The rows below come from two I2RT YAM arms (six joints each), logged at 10 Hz.
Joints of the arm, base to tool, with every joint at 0 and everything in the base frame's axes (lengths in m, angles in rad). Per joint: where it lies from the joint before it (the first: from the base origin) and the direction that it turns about. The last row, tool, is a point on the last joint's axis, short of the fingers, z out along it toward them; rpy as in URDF.
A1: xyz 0 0 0.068 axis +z
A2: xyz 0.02 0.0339 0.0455 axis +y
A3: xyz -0.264 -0.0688 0 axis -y
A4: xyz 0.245 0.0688 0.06 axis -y
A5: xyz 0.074 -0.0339 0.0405 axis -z
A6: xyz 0.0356 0 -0.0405 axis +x
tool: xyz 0 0 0 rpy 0 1.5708 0
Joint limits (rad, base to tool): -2.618..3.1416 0..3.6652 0..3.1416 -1.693..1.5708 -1.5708..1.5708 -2.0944..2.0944
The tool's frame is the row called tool.
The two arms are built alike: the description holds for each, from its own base.
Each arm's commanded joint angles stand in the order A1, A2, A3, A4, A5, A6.
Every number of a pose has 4 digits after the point. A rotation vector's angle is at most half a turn.
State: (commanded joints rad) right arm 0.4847 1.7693 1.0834 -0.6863 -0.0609 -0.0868; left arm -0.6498 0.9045 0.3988 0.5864 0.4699 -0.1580
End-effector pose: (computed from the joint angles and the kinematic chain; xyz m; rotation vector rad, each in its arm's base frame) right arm 0.2833 0.1516 0.1562 -0.8417 2.8330 0.1464; left arm 0.1540 -0.1372 0.2634 0.7583 1.3887 -0.9897
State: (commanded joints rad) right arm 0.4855 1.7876 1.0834 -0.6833 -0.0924 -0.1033; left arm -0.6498 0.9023 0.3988 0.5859 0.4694 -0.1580
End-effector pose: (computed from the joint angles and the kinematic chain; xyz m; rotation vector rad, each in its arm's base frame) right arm 0.2835 0.1533 0.1508 -0.8749 2.8419 0.1869; left arm 0.1537 -0.1370 0.2637 0.7577 1.3871 -0.9893
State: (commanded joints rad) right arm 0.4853 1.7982 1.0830 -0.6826 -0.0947 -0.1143; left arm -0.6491 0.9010 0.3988 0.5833 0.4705 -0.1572
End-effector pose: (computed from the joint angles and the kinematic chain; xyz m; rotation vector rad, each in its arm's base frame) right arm 0.2838 0.1535 0.1475 -0.8928 2.8467 0.1867; left arm 0.1536 -0.1368 0.2637 0.7587 1.3879 -0.9889
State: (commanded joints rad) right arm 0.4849 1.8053 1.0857 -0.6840 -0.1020 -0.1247; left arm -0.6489 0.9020 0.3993 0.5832 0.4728 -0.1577
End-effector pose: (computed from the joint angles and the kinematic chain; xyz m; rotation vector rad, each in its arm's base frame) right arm 0.2844 0.1539 0.1460 -0.9093 2.8476 0.1950; left arm 0.1537 -0.1370 0.2637 0.7602 1.3883 -0.9908
